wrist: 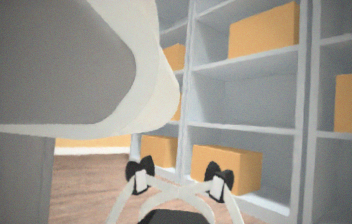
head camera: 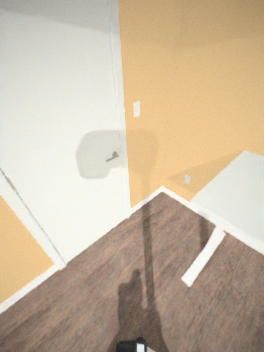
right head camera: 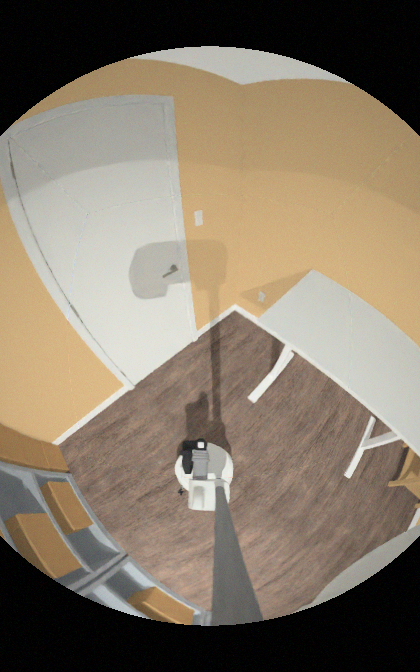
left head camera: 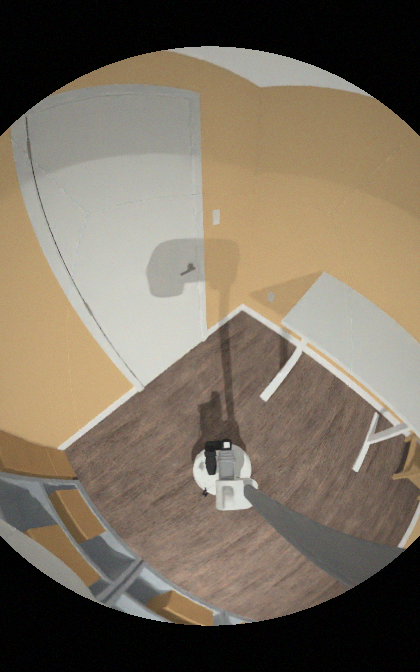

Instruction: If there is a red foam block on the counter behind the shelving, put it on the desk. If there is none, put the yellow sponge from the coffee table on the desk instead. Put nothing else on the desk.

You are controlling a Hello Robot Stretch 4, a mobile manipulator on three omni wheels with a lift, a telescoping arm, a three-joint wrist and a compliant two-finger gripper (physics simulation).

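Frame: origin at the robot's base, x ahead, y left, z up, level; metres.
Seen in the pictures: gripper, fingertip midpoint: (wrist: 179, 170).
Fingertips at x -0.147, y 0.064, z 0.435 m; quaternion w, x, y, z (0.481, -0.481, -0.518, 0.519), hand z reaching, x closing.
Observation:
A point is followed by its place in that frame.
My gripper (wrist: 179, 170) {x -0.147, y 0.064, z 0.435 m} is open, with nothing between its fingertips. The desk (head camera: 232, 182) {x 0.816, y -0.533, z 0.923 m} (left head camera: 360, 340) (right head camera: 345, 332) has a pale top on white legs and stands along the right wall. The grey-blue shelving (left head camera: 122, 580) (right head camera: 102, 572) (wrist: 302, 100) {x -1.014, y 0.610, z 0.656 m} is at the lower left in both side head views and fills much of the wrist view, beyond the fingers. Part of the wooden coffee table (left head camera: 411, 469) (right head camera: 410, 470) shows at the right edge of both side head views; its top is cut off. The counter, a red foam block and the yellow sponge do not show.
A white door (head camera: 60, 110) {x 0.968, y 0.454, z 1.305 m} (left head camera: 125, 220) (right head camera: 110, 235) is left of the room corner. Cardboard boxes (left head camera: 75, 512) (right head camera: 65, 505) (wrist: 227, 167) {x -1.345, y 0.302, z 0.214 m} sit on the shelves. A desk leg (head camera: 202, 257) (left head camera: 282, 372) (right head camera: 270, 375) reaches out over the wooden floor.

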